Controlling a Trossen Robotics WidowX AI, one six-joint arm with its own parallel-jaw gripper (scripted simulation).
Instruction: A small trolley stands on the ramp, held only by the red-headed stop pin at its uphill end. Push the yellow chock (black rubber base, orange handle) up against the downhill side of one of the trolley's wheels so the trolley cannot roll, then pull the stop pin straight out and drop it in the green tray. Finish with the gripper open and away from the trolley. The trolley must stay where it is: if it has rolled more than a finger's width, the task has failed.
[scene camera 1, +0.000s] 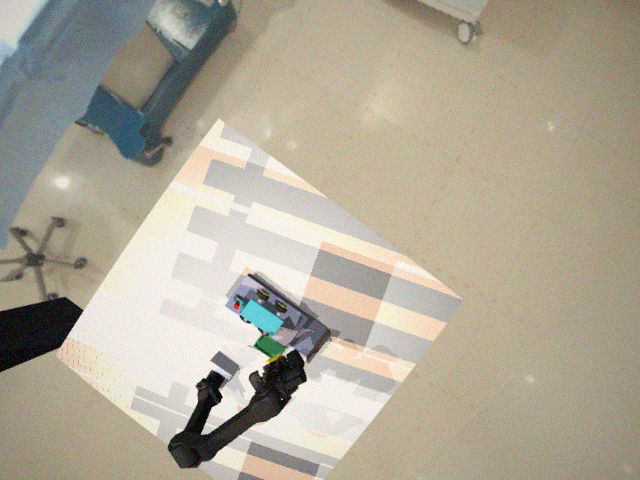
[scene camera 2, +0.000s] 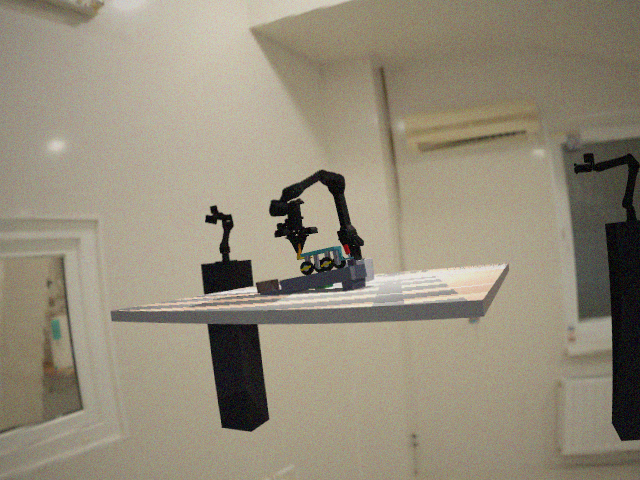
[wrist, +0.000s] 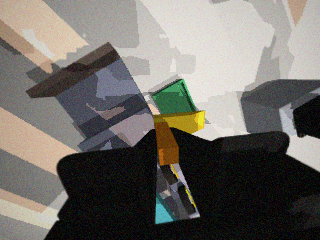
My gripper (scene camera 1: 279, 359) carries a yellow chock (wrist: 168, 151). Further things: a trolley (scene camera 1: 253, 312) and a dark brown stop block (wrist: 104, 55).
The trolley also shows in scene camera 2 (scene camera 2: 327, 263) and in the wrist view (wrist: 183, 207). My gripper is seen too in scene camera 2 (scene camera 2: 299, 252) and in the wrist view (wrist: 162, 132).
